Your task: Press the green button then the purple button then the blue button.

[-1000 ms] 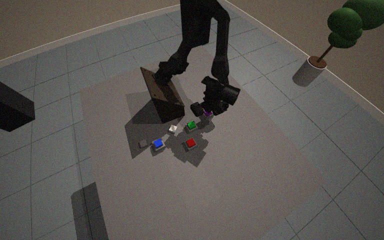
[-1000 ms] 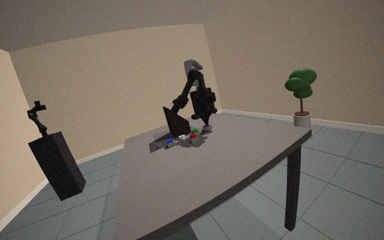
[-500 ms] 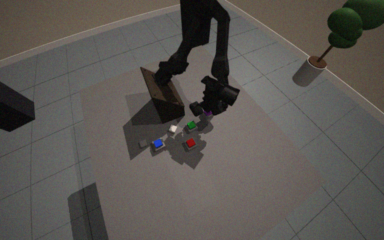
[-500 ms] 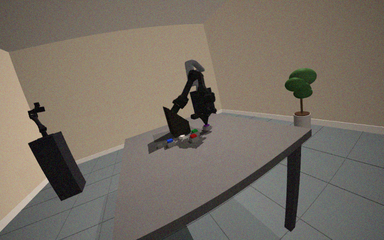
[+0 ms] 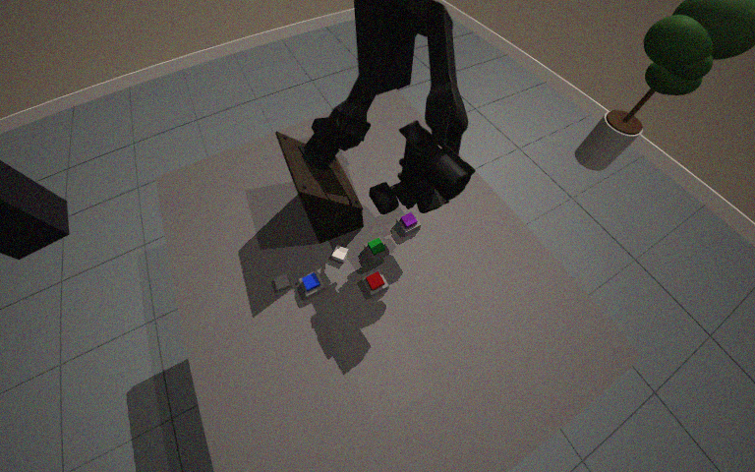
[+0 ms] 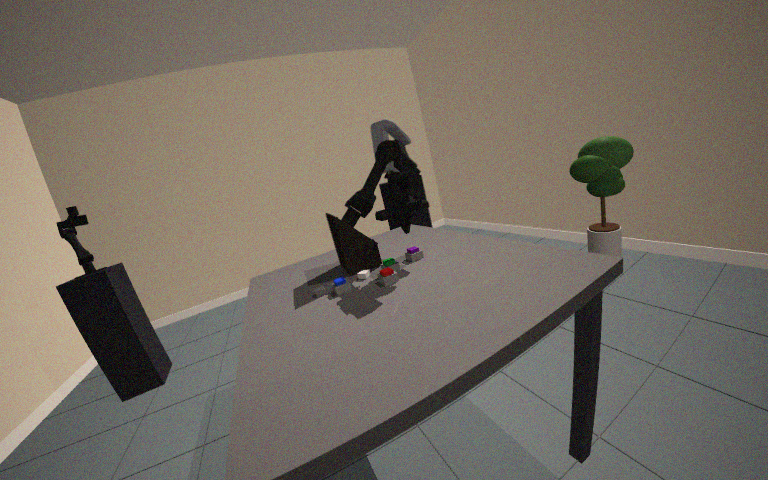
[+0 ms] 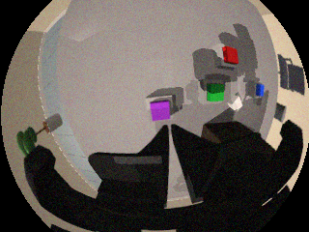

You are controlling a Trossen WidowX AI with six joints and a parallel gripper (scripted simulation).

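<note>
My gripper tip is 10 mm short of the blue button, 280 mm to the left of it and 60 mm above it. The rest, counted from my gripper tip: green button 20 mm ahead, 110 mm to the right, 70 mm below; purple button 10 mm to the left, 60 mm below; red button 90 mm ahead, 160 mm to the right, 70 mm below.
</note>
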